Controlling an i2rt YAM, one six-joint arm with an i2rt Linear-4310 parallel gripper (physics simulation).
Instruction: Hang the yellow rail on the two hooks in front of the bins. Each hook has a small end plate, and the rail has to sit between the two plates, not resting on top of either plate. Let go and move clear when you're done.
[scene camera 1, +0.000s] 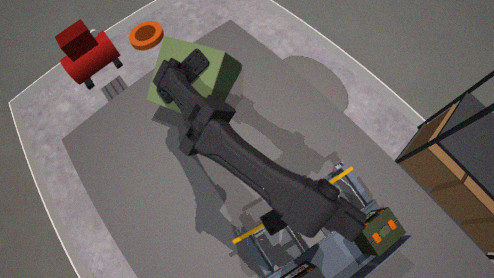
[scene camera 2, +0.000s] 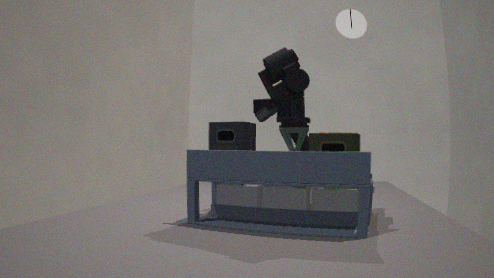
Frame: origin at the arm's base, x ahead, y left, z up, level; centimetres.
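Seen in the pictures: arm's base at its link origin: (scene camera 1: 182, 76) (scene camera 2: 306, 150).
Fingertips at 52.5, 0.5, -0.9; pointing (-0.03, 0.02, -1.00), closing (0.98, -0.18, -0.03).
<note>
Pixels of each thing's middle, then the offset from my fingertips to it, as dx, dy, dz. "*": a spot on its surface instead.
- yellow rail at a spot on its surface: (scene camera 1: 247, 233) * -2.7, -14.6, +0.9
- rack's top panel at a spot on its surface: (scene camera 2: 277, 166) * +25.7, -0.5, -1.3
- green case at the middle of its body: (scene camera 2: 335, 156) (scene camera 1: 375, 231) +19.7, +10.7, +0.4
- dark case at the middle of its body: (scene camera 2: 232, 149) +16.0, -12.1, +1.7
The yellow rail (scene camera 1: 247, 233) runs diagonally under the arm in scene camera 1. Both ends show, and its middle is hidden by the arm. Its right end passes over the front corner of the blue-grey rack. The rail cannot be made out in scene camera 2. My gripper (scene camera 2: 295, 148) points down behind the rack's top panel (scene camera 2: 277, 166), its fingers close together, shut on the rail. The fingers are hidden under the arm in scene camera 1. Pale grey bins (scene camera 2: 285, 198) show through the rack's opening. The hooks and end plates are too small or hidden to tell.
A green case (scene camera 1: 382, 234) (scene camera 2: 345, 142) and a dark case (scene camera 2: 232, 136) stand on the rack. The arm's base is on a light green block (scene camera 1: 220, 62). A red machine (scene camera 1: 90, 57) and an orange ring (scene camera 1: 146, 46) are at the upper left. A shelf unit stands at the right.
</note>
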